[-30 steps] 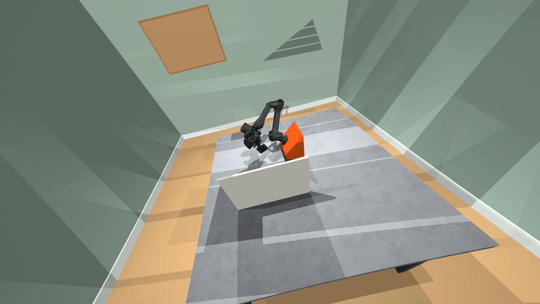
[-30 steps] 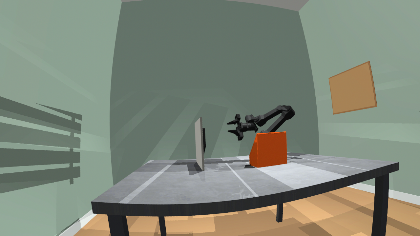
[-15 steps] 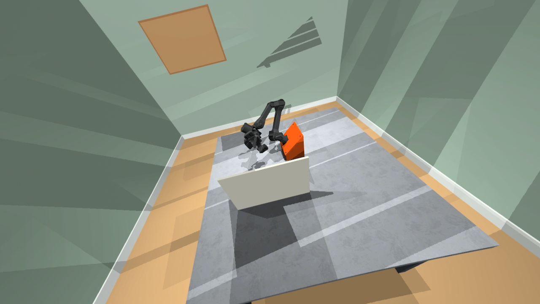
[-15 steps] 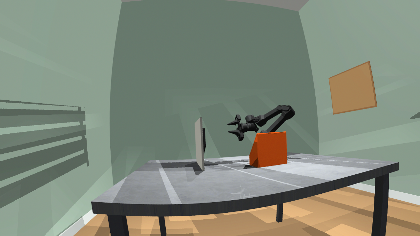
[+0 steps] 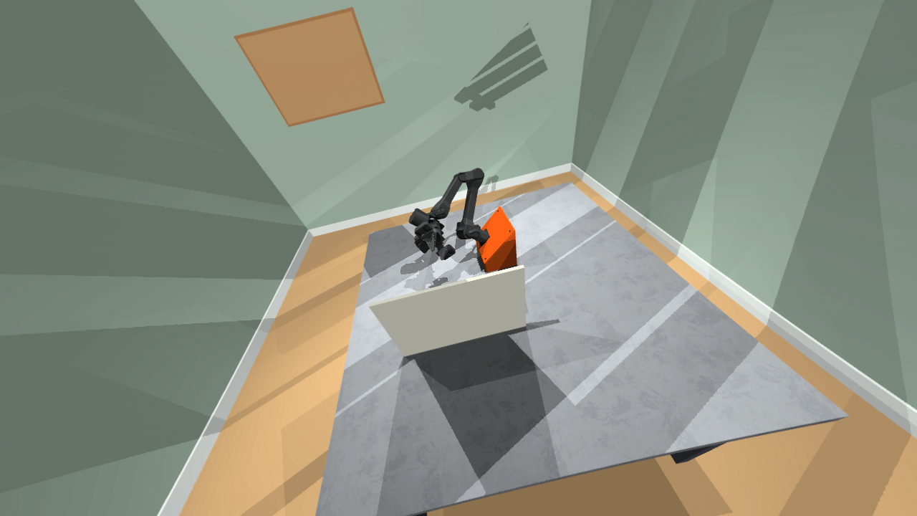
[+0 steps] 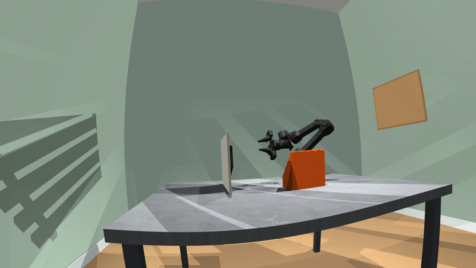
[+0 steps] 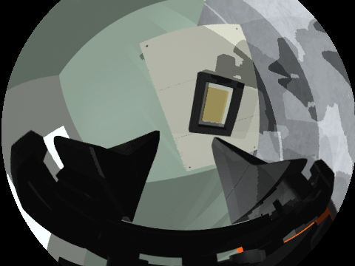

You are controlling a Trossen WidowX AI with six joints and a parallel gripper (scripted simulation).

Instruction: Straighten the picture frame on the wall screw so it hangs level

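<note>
The picture frame is 190 mm ahead of my gripper tip, 90 mm below it and 30 mm to the left of it. The rest, counted from my gripper tip: wall panel: 200 mm ahead, 100 mm below, 20 mm to the left.
</note>
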